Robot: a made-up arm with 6 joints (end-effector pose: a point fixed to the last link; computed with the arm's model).
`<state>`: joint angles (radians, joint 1 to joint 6).
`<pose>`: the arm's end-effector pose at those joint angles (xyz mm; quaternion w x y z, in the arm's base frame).
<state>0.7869 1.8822 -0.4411 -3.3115 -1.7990 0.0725</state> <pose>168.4 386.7 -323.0 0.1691 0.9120 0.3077 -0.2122</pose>
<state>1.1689 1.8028 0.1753 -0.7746 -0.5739 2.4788</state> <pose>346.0 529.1 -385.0 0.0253 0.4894 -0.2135 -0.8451</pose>
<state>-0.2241 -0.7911 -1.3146 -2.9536 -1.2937 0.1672</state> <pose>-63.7 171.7 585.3 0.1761 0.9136 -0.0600 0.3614</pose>
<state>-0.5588 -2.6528 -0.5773 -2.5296 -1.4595 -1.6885</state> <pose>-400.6 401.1 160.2 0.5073 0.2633 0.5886 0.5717</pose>
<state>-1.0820 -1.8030 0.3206 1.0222 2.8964 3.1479</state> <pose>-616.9 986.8 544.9 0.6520 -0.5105 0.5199 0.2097</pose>
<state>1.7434 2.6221 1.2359 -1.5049 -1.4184 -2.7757</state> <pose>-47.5 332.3 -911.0 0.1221 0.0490 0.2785 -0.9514</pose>
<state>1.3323 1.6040 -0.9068 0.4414 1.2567 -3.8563</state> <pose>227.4 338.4 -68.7 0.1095 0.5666 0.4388 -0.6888</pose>
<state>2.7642 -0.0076 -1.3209 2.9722 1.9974 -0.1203</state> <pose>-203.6 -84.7 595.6 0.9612 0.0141 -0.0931 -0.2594</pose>
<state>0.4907 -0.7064 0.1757 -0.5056 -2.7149 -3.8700</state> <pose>-27.6 -169.5 1299.6 0.0430 0.5649 0.0941 -0.8187</pose>
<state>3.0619 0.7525 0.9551 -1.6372 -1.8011 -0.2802</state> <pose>-1096.7 77.2 860.6 0.5237 0.5523 -0.4784 -0.4380</pose>
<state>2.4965 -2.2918 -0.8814 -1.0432 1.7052 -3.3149</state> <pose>341.4 -158.6 330.6 0.9811 0.0120 0.0291 0.1908</pose>
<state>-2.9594 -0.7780 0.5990 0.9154 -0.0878 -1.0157</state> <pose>539.6 196.1 1447.4 0.0755 -0.6065 -0.1173 -0.7827</pose>
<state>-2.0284 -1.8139 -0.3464 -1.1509 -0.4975 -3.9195</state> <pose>191.3 532.4 669.9 0.1348 -0.7839 0.1862 -0.5767</pose>
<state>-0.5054 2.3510 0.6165 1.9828 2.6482 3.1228</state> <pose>563.0 -240.1 -778.8 0.4168 -0.6421 -0.5396 -0.3505</pose>
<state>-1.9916 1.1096 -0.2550 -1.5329 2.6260 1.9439</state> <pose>-275.0 -600.0 116.1 0.5434 0.1118 -0.6921 0.4618</pose>
